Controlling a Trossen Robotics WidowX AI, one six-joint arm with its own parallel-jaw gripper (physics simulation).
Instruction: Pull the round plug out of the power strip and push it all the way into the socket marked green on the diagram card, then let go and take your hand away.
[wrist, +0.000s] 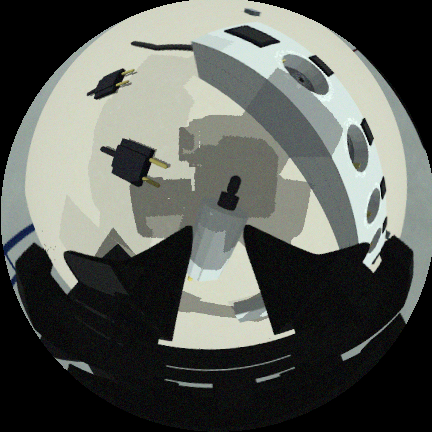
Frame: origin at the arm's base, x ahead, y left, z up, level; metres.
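Seen in the pictures: gripper, fingertip midpoint: (217, 230).
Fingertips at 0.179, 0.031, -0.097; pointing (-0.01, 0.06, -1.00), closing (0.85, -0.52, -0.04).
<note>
A point is followed by its place in that frame, as x, y, z.
A pale round plug (216, 247) @(0.175, 0.026, -0.083) with a black cable stub at its far end lies between the fingertips, its pin end towards the palm. My gripper (217, 230) @(0.179, 0.031, -0.097) is shut on it, with one finger on each side of its body. Whether the plug touches the table or is lifted cannot be told. The white power strip (220, 67) @(0.244, 0.134, -0.088) curves from the upper middle down to the right. Its visible round sockets (306, 74) @(0.310, 0.111, -0.086) (357, 147) @(0.329, 0.036, -0.083) (373, 205) @(0.345, -0.034, -0.079) hold no plug; a further one at the lower right is partly hidden by the right finger. The diagram card does not show.
Two black two-pin plugs (132, 162) @(0.147, 0.117, -0.108) (110, 83) @(0.163, 0.228, -0.108) lie on the table at the left. Another pale plug (250, 310) @(0.150, -0.107, -0.101) shows partly beside the right finger. A black cable (160, 47) @(0.231, 0.242, -0.115) leaves the strip's far end. A small grey block (252, 11) is at the top.
</note>
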